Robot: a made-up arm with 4 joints.
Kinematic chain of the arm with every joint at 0, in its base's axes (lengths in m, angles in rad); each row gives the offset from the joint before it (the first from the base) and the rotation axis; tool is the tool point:
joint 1: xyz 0 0 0.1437 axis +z
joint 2: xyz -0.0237 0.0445 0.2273 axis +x
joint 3: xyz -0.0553 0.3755 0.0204 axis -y
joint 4: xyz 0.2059 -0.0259 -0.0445 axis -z
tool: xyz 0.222 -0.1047 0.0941
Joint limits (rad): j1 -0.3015..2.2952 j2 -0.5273..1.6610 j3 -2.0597..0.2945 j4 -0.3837..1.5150
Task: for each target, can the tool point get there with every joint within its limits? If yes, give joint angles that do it. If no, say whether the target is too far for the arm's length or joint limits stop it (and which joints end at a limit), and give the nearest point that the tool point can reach.
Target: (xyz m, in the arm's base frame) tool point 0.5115 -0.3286 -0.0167
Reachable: no: joint limits stop it (at a limit: joint 1, joint 2, joint 3) | nearest point 0.1195 -0.1926 -0.0381 | short by 0.415 m
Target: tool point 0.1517 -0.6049 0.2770
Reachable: no: joint limits stop it (at a limit: joint 1, joint 3) | nearest point -0.1601 -0.4290 0.2317 | short by 0.361 m
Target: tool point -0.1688 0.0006 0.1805
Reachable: yes | joints 1.7496 0.0767 -1.3114 0.9889
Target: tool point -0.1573 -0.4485 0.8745
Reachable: no: joint limits stop it (at a limit: joint 1, joint 2, joint 4) | nearest point -0.1628 -0.4502 0.7420 | short by 0.133 m
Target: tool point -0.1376 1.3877 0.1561
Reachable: no: too far | nearest point -0.0696 0.6078 0.2817 | short by 0.793 m
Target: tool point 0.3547 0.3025 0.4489
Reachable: yes | joints -0.0598 0.7028 -0.4411 -0.0798
